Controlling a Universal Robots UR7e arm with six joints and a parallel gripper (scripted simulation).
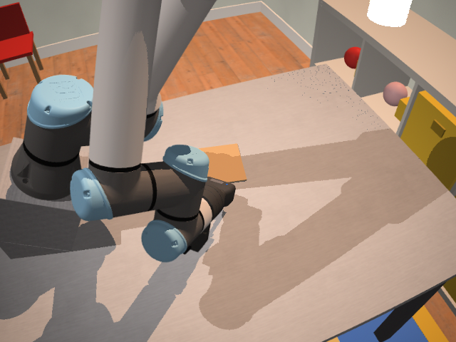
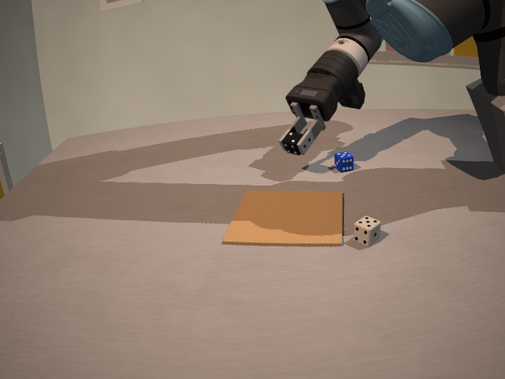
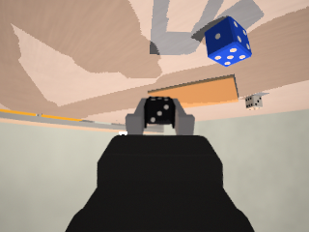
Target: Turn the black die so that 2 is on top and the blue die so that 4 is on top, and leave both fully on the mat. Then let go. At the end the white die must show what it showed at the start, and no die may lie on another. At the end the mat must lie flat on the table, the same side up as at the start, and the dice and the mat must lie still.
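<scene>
The blue die lies 8 cm behind my hand and 4 cm below it. Round my hand: white die 22 cm to the left, 6 cm behind, 4 cm below; black die right at my hand; orange mat 14 cm to the left, 5 cm below, 3 cm ahead.
</scene>
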